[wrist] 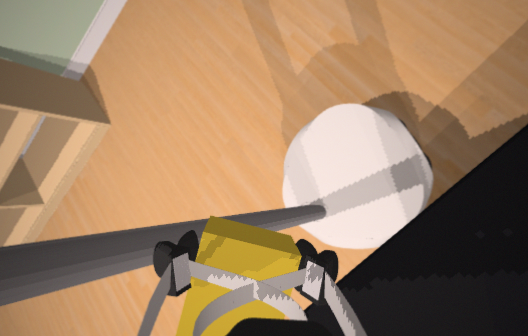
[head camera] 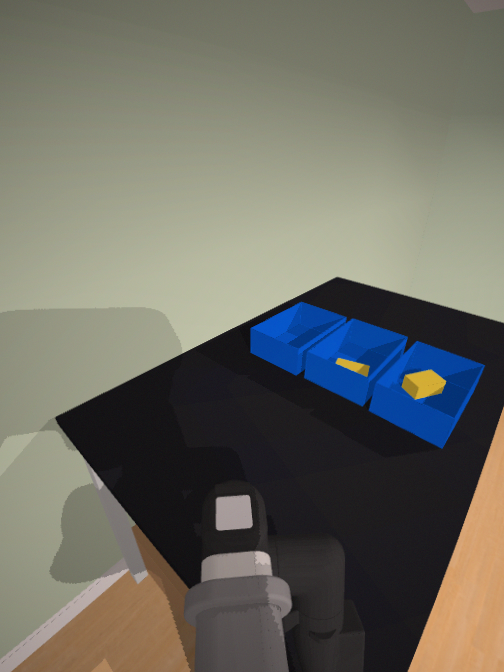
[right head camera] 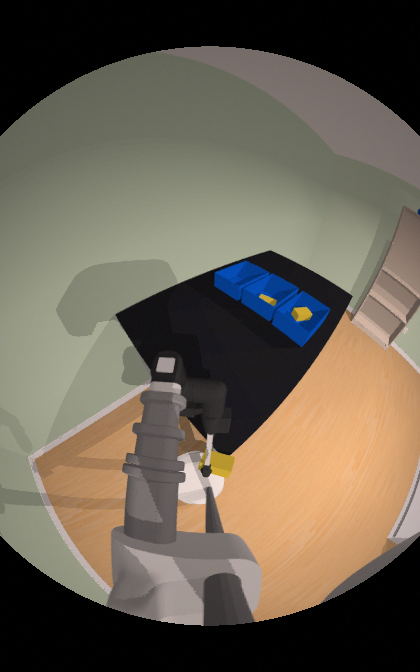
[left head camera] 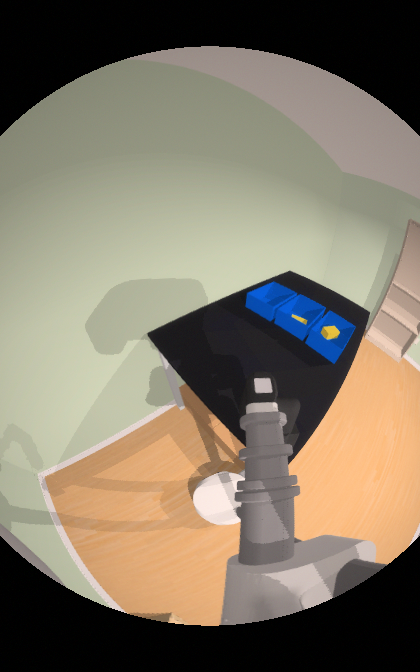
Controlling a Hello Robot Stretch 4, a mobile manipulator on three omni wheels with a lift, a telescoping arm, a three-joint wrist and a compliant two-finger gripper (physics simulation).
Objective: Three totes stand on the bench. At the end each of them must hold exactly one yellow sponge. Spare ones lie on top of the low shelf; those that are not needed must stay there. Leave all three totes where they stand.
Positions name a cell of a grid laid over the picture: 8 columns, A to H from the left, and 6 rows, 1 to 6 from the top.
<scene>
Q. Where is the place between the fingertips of my gripper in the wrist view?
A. D5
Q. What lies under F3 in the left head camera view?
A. A blue tote.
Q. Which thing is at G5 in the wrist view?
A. A black bench.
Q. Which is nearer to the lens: the blue tote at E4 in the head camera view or the yellow sponge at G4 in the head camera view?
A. The yellow sponge.
</scene>
